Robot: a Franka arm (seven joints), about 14 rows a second.
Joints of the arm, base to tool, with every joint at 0 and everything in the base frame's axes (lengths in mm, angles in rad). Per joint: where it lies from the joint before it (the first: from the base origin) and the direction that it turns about. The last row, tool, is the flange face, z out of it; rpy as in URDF.
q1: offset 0 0 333 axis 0 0 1
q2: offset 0 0 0 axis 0 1 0
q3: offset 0 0 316 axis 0 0 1
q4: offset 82.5 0 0 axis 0 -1 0
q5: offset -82.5 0 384 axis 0 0 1
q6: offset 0 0 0 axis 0 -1 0
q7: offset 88 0 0 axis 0 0 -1
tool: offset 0 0 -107 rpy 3.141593 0 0
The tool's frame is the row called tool.
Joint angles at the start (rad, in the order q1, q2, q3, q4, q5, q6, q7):
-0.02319 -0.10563 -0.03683 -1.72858 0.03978 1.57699 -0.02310
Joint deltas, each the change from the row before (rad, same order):
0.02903 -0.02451 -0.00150 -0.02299 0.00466 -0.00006 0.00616
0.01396 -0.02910 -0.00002 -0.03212 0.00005 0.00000 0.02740
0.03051 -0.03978 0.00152 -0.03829 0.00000 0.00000 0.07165
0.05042 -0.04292 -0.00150 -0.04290 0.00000 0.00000 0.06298
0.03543 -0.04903 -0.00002 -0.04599 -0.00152 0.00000 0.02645
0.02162 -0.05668 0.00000 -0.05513 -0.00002 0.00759 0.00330
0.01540 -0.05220 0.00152 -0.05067 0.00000 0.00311 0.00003
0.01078 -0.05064 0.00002 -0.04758 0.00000 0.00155 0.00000
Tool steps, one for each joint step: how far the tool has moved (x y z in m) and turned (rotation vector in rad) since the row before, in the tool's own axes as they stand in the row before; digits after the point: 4 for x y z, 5 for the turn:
-0.0079 -0.0146 -0.0008 0.00449 0.00024 -0.02151
-0.0095 -0.0069 0.0011 0.00052 -0.00374 0.01342
-0.0134 -0.0153 -0.0003 -0.00032 -0.00016 0.03933
-0.0165 -0.0216 0.0014 -0.00067 -0.00256 0.01371
-0.0184 -0.0133 0.0004 -0.00112 0.00126 -0.00959
-0.0190 -0.0060 0.0011 0.00252 0.00755 -0.01910
-0.0175 -0.0040 0.0020 0.00134 0.00346 -0.01757
-0.0165 -0.0013 0.0019 0.00204 0.00361 -0.01172

